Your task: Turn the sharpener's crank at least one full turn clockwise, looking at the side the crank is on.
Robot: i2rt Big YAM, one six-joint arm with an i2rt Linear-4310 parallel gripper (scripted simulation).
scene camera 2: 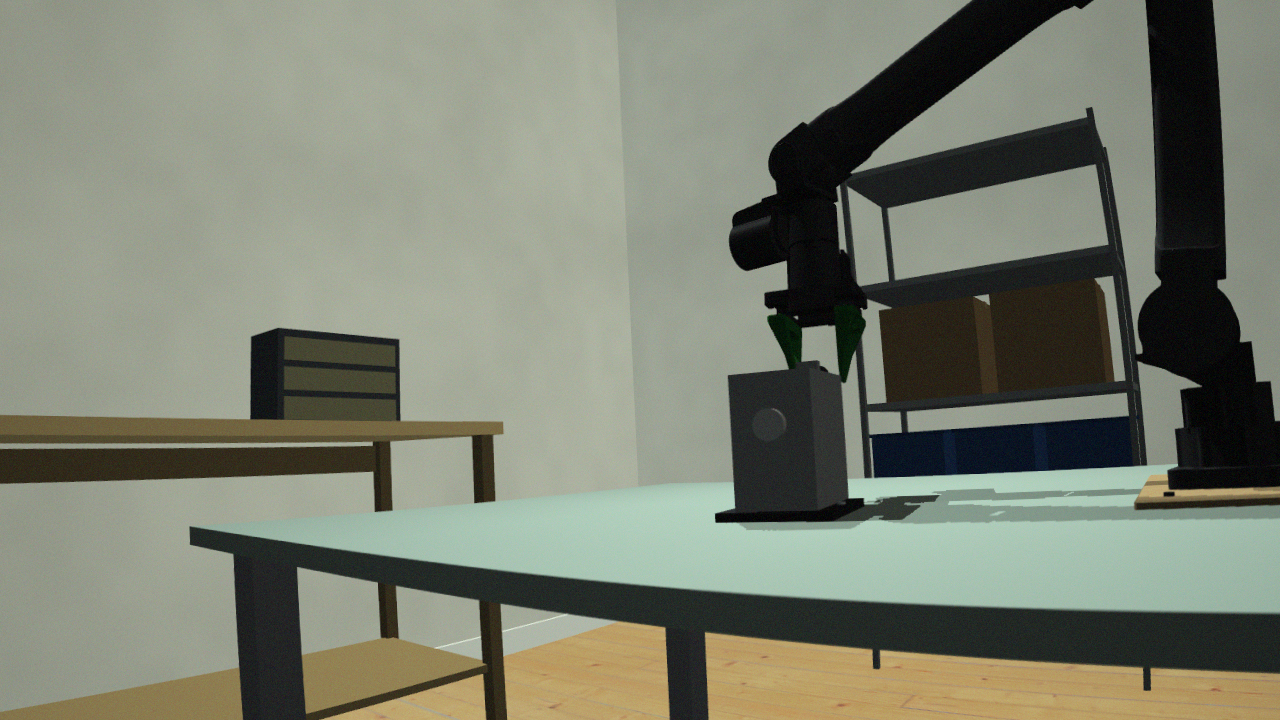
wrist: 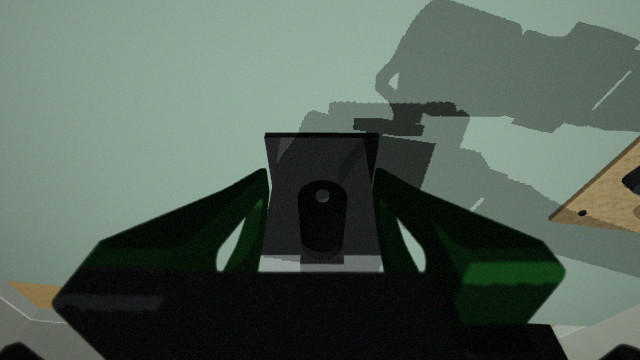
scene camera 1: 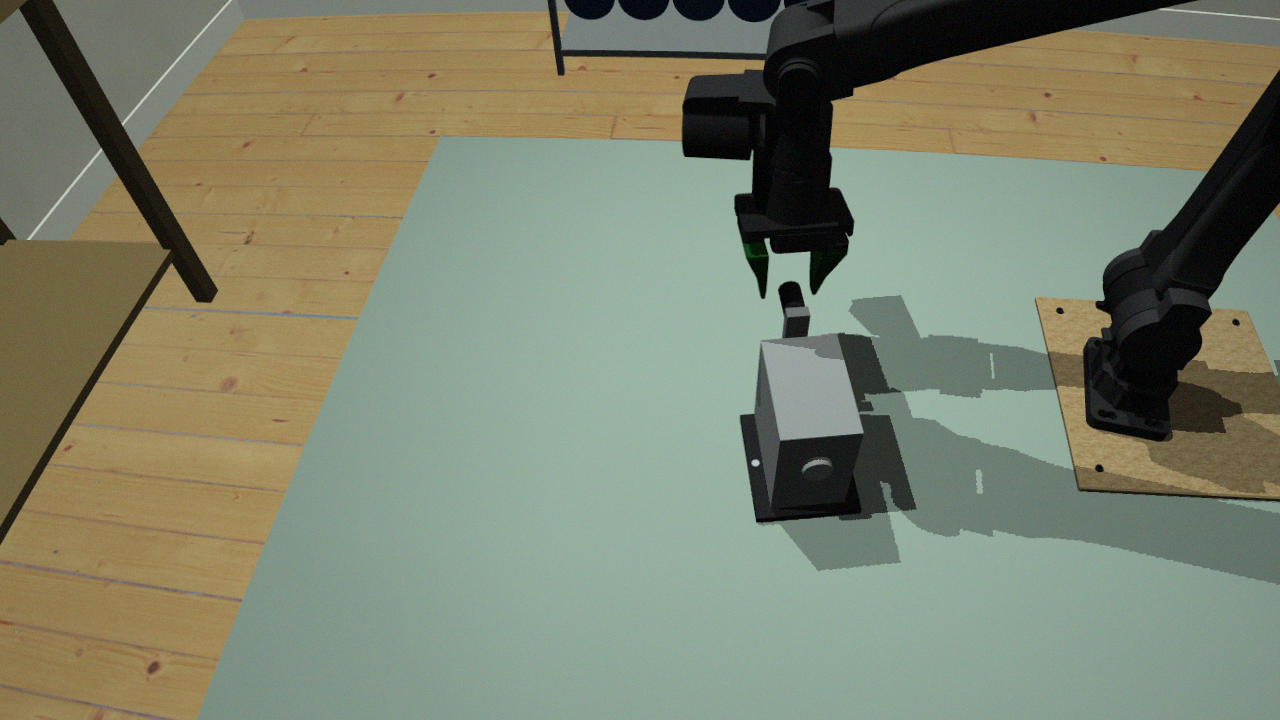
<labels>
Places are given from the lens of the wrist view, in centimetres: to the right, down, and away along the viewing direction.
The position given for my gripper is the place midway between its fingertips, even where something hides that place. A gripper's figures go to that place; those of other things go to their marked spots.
my gripper (wrist: 320, 180): 0, 0, 13
sharpener (wrist: 281, 250): -2, 4, 17
</labels>
